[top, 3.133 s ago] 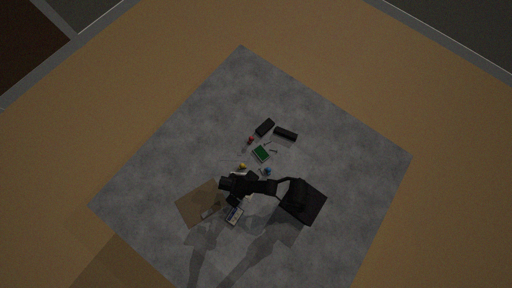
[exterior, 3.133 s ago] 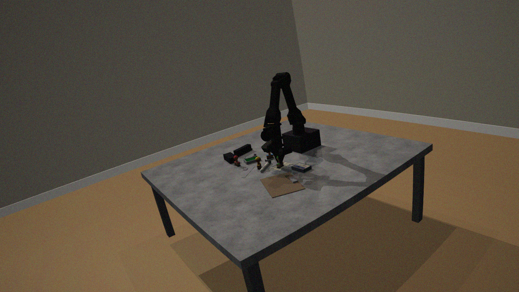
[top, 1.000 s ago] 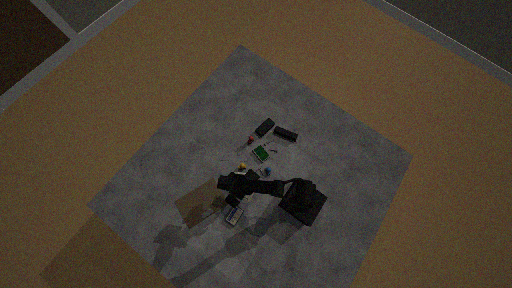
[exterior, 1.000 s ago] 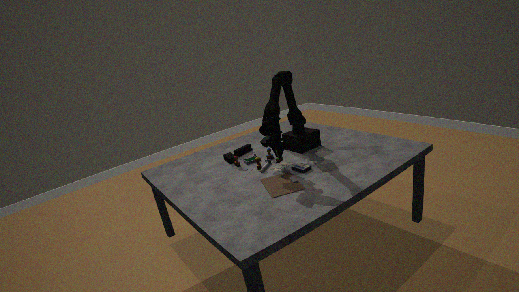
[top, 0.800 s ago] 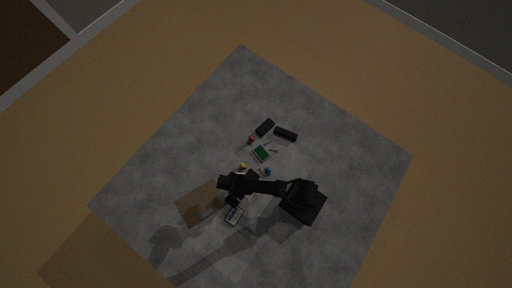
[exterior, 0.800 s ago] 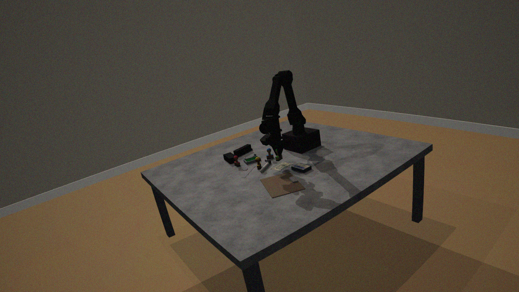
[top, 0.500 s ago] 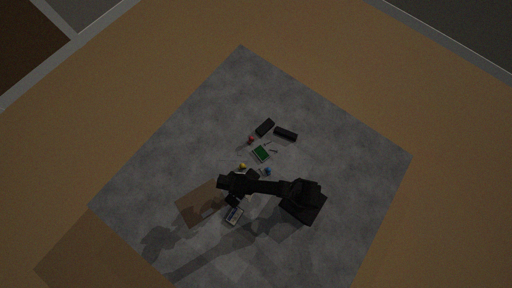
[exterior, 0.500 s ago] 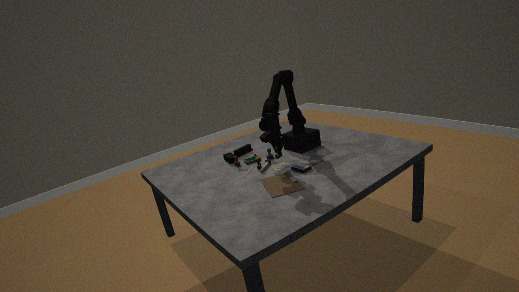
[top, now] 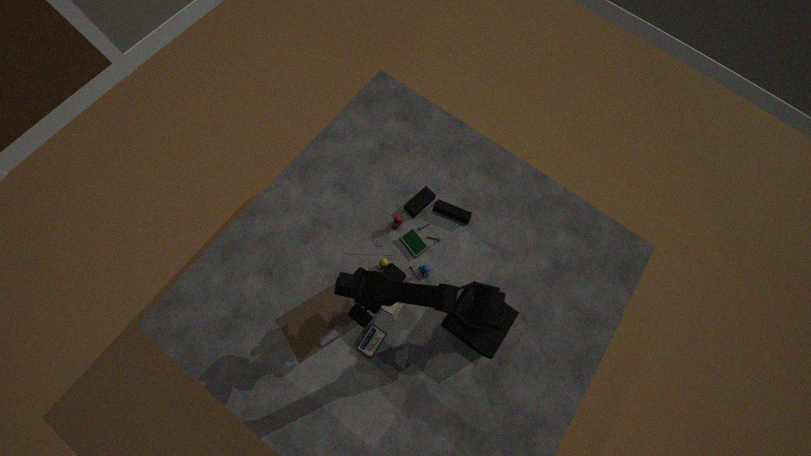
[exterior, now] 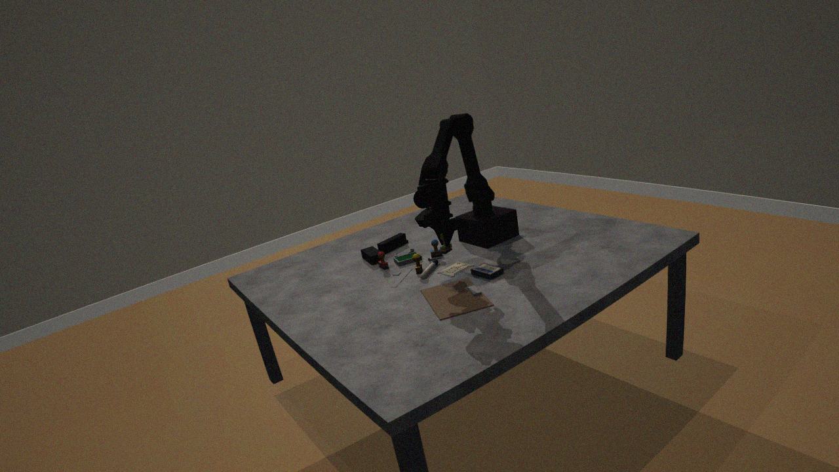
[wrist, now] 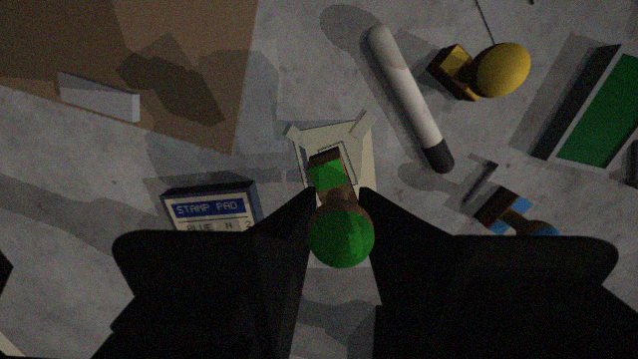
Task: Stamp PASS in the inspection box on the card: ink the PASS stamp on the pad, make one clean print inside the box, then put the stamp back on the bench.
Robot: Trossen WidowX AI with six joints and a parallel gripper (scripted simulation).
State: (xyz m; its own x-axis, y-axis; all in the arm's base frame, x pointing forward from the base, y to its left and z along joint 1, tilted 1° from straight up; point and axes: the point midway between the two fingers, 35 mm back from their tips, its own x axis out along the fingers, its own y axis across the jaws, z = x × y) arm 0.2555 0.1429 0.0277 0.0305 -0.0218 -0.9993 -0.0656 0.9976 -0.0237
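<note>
The cream card lies 30 mm behind my gripper tip, 10 mm to the right of it and 100 mm below it. From my gripper tip the other things lie so: white marker (30 mm ahead, 80 mm to the right, 90 mm below); then green-knobbed stamp (right at my gripper tip); then yellow-knobbed stamp (70 mm ahead, 90 mm to the right, 80 mm below).
</note>
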